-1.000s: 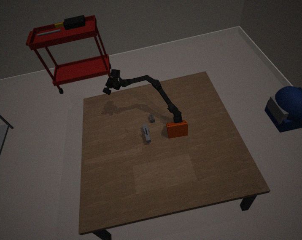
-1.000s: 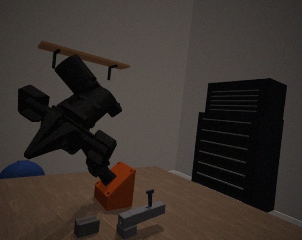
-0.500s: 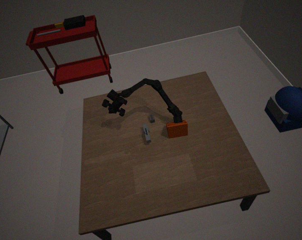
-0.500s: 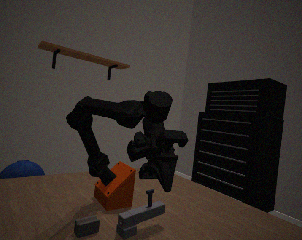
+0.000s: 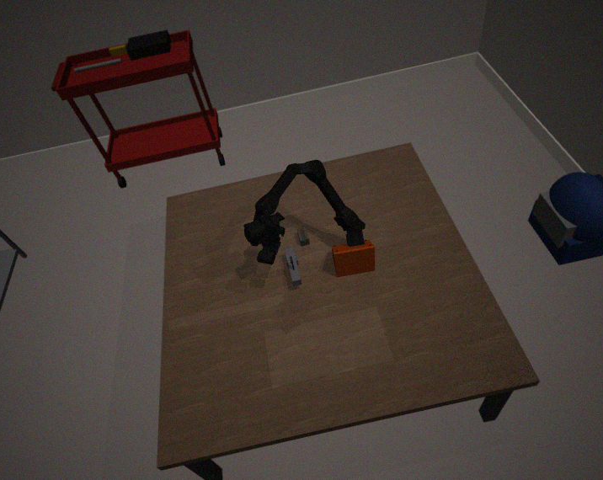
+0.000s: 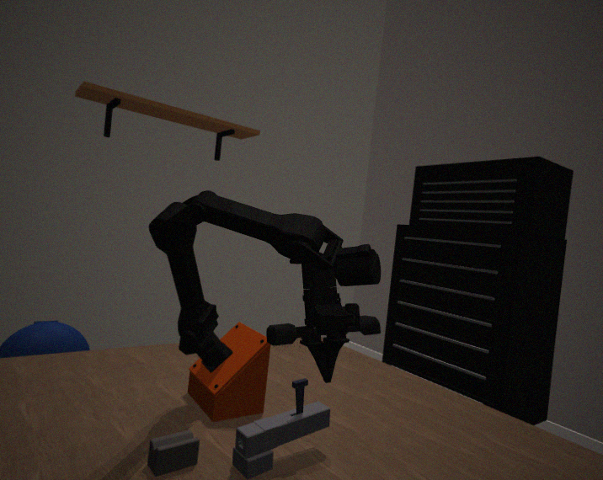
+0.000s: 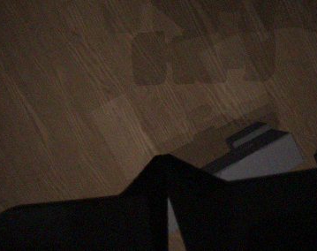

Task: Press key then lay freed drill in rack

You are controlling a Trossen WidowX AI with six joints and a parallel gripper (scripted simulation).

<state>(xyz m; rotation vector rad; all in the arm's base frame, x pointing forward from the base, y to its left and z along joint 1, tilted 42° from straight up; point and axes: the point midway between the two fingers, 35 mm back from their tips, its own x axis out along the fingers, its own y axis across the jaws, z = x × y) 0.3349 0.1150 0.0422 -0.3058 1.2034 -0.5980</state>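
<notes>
My gripper tip is 8 cm past the small dark key and 6 cm above it. The rest, counted from my gripper tip: grey housing block 11 cm below, 7 cm behind, 3 cm to the right; then drill 11 cm below, 7 cm behind, 5 cm to the right; then small grey rack 21 cm to the right, 14 cm below, 13 cm behind.
</notes>
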